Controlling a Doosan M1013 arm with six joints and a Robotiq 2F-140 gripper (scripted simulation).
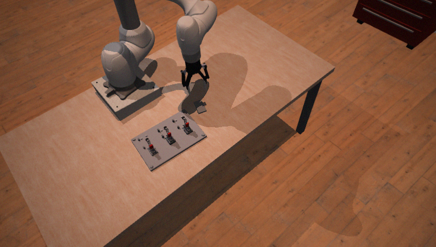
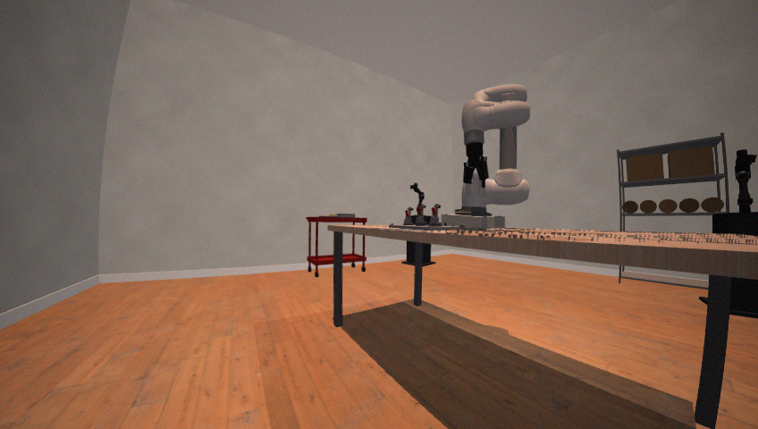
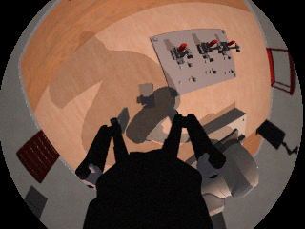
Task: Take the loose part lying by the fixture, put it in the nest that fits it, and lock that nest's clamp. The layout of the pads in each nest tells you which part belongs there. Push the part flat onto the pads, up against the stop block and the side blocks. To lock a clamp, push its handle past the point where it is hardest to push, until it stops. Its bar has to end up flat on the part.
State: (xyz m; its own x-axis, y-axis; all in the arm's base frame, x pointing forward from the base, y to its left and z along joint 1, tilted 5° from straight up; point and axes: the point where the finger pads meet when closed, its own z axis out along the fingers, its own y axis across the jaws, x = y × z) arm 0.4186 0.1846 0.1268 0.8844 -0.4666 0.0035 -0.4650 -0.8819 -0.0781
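Now: the grey plate part 170 mm below my hand. Round my hand: fixture: 270 mm to the right, 170 mm below, 10 mm ahead.
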